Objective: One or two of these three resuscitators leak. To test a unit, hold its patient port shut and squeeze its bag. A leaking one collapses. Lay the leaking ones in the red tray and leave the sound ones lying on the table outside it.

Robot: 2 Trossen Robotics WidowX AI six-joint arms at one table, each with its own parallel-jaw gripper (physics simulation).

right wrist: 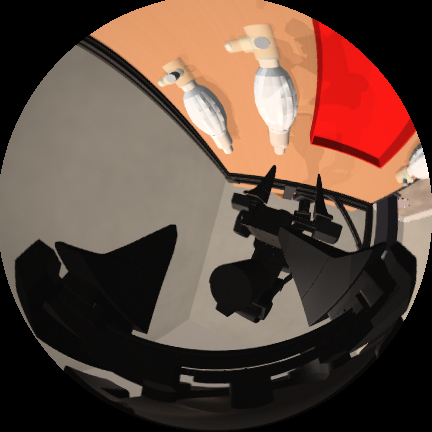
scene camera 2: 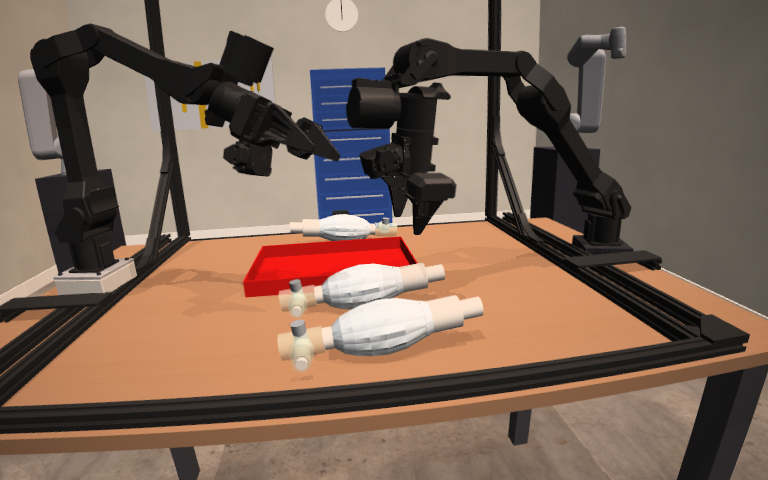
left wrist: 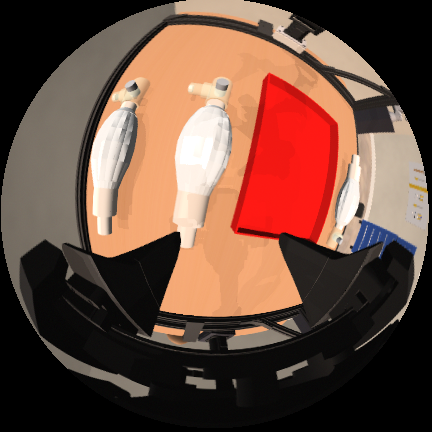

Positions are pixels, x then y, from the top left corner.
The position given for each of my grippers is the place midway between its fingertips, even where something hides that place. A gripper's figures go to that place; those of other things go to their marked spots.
Scene:
My left gripper (scene camera 2: 406,225) is 0.67 m from the lens. My right gripper (scene camera 2: 326,153) is 0.58 m from the lens. A red tray (scene camera 2: 275,266) is 0.88 m from the lens.

